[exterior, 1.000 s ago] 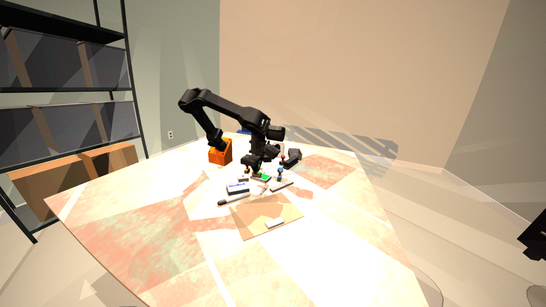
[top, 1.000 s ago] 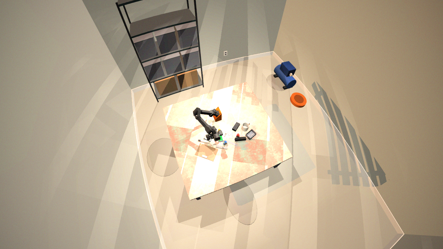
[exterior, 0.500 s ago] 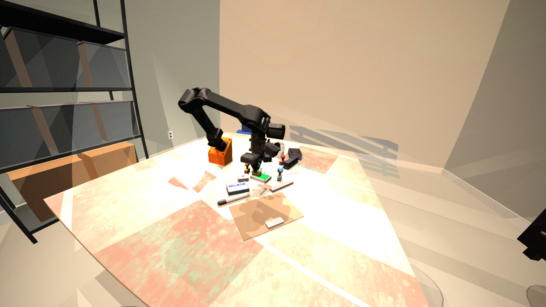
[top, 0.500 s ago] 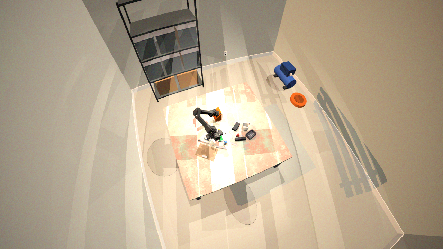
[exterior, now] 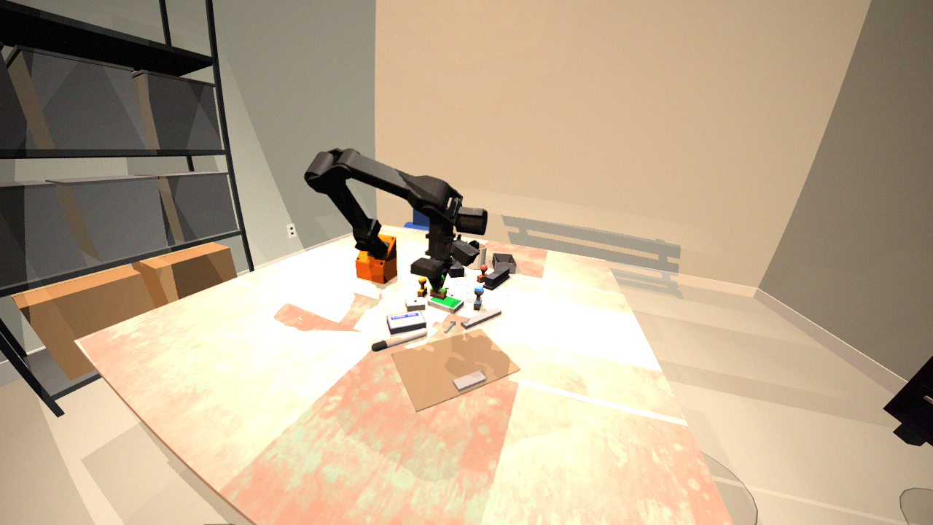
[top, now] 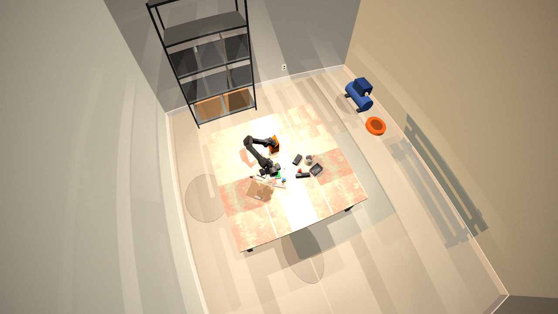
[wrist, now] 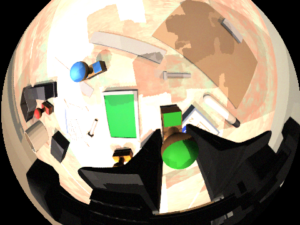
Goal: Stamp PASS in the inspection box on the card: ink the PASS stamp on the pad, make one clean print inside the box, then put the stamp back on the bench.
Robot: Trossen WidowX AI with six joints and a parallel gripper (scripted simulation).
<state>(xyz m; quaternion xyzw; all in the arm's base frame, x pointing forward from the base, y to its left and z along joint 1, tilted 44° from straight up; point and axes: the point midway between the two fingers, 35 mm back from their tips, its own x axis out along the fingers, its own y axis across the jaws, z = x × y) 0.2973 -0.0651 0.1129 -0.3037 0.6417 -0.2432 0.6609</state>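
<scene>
My gripper tip is 10 mm past the green ink pad, 70 mm to the right of it and 80 mm above it. Round my gripper tip: green-knobbed stamp right at my gripper tip; blue-knobbed stamp 70 mm ahead, 110 mm to the left, 70 mm below; grey bar 110 mm ahead, 50 mm to the left, 80 mm below.
</scene>
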